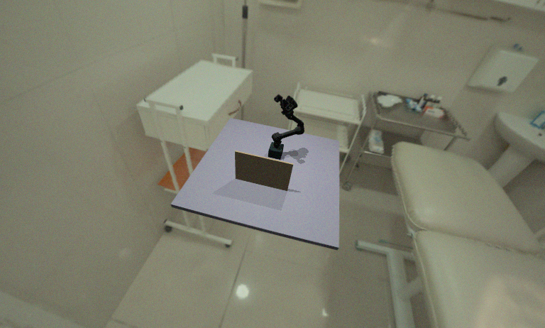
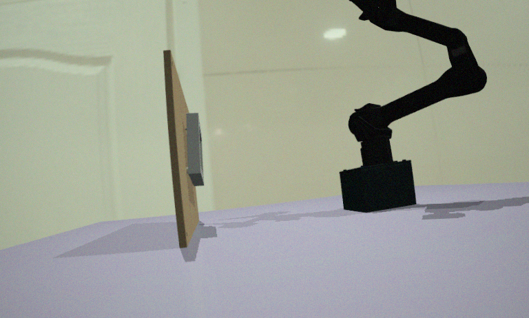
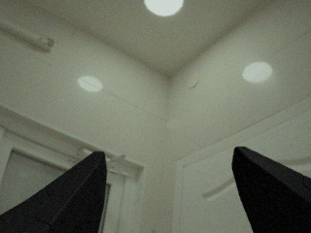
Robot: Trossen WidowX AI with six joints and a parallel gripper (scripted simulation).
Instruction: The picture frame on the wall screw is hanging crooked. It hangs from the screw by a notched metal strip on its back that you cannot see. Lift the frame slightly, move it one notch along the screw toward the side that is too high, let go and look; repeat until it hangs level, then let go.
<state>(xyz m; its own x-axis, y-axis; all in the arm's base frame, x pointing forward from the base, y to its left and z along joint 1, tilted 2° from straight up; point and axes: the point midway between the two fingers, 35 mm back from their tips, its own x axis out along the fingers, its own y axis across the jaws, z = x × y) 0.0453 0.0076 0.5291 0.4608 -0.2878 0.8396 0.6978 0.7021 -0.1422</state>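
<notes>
Right now the picture frame is 48 cm below my gripper tip, 34 cm ahead of it and 9 cm to the right of it. Also, from my gripper tip: wall board (49 cm below, 35 cm ahead, 8 cm to the right).
</notes>
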